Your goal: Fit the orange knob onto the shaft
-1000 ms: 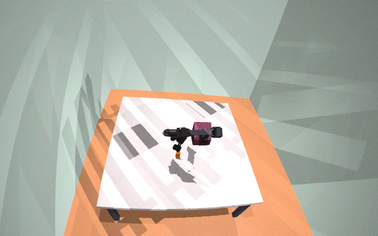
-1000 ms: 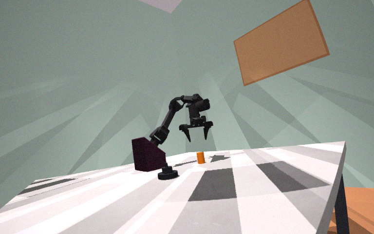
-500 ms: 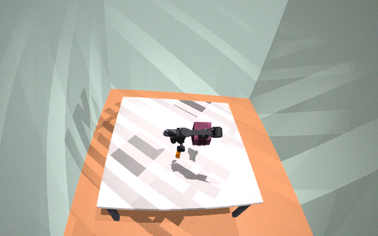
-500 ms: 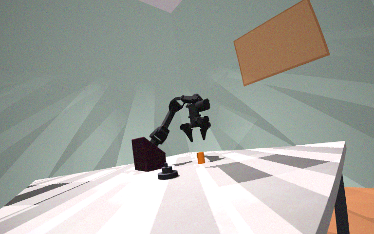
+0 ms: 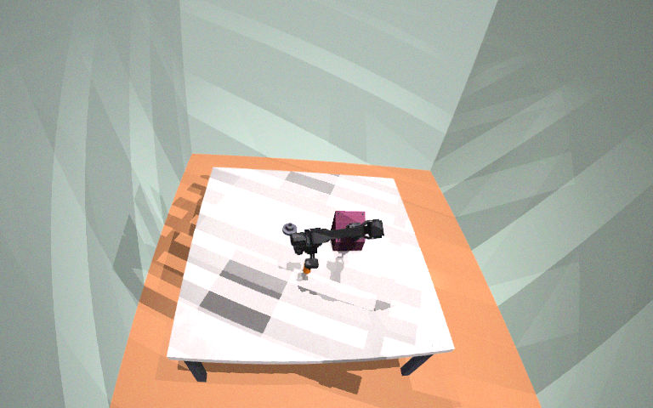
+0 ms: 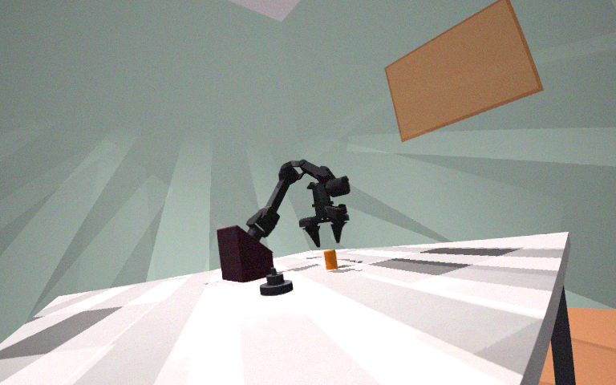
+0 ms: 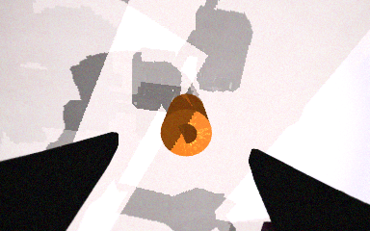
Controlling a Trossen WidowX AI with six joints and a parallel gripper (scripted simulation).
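Right now my gripper tip is 5 cm above the orange knob. From my gripper tip the other things lie so: pedestal 27 cm to the right, 10 cm ahead, 5 cm below.
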